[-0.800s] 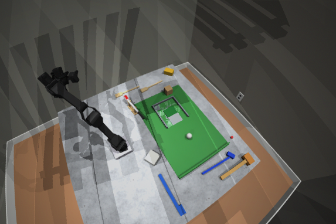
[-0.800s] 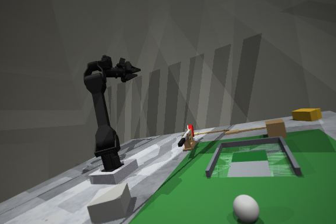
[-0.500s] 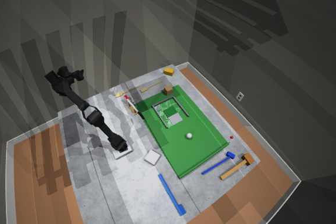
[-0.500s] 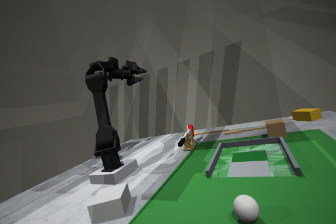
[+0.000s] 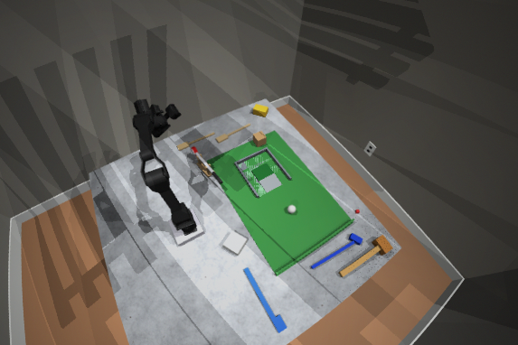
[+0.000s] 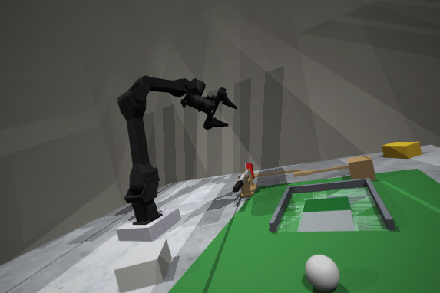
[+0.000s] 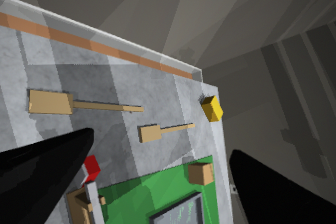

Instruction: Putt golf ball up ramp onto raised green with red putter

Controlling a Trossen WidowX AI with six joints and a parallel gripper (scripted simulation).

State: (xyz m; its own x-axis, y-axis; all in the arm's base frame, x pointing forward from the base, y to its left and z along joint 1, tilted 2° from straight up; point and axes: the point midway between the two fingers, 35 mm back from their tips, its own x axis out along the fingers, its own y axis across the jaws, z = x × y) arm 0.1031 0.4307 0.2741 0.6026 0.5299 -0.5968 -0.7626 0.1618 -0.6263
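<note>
Right now my gripper tip is 50 mm short of the white block, 610 mm to the left of it and 270 mm above it. From my gripper tip the other things lie so: green mat: 360 mm ahead, 430 mm to the right, 290 mm below; brown cube: 430 mm ahead, 90 mm to the right, 260 mm below; wooden stand: 70 mm ahead, 140 mm to the right, 250 mm below.
</note>
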